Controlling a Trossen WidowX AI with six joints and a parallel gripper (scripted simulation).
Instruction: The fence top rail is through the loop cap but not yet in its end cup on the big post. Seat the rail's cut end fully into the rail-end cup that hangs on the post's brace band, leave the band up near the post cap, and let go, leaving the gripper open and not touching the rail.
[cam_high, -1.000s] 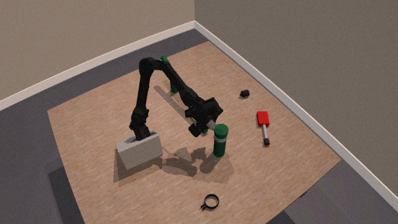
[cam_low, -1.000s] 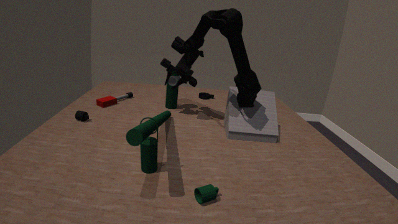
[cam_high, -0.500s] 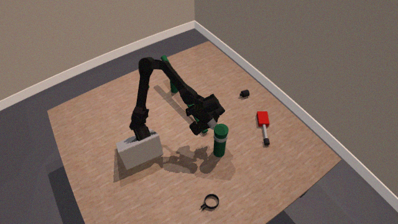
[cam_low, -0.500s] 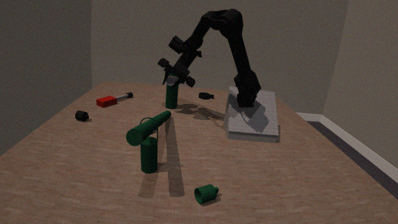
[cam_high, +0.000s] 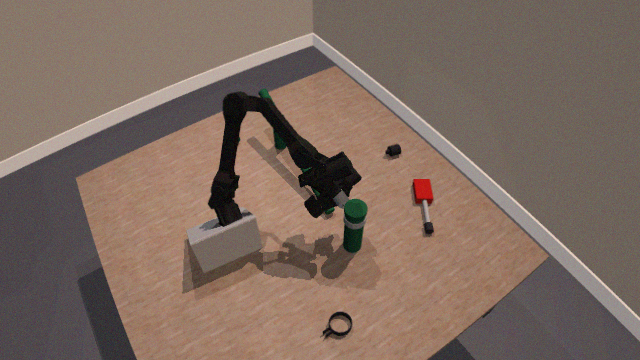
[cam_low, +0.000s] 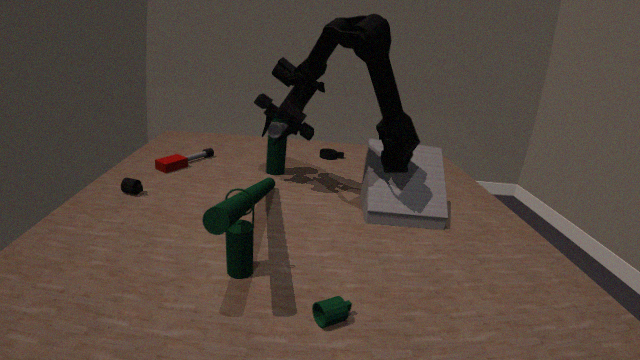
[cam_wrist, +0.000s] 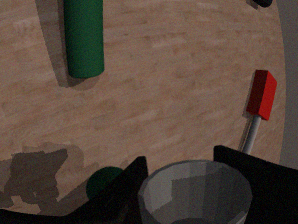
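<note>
My gripper tip is now 2 cm past the grey rail-end cup, 2 cm to the left of it and 3 cm below it. Also, from my gripper tip: small black cap (35 cm ahead, 15 cm to the left, 11 cm below); then red-handled tool (27 cm ahead, 13 cm to the right, 11 cm below); then small green post (2 cm ahead, 44 cm to the left, 2 cm below).
</note>
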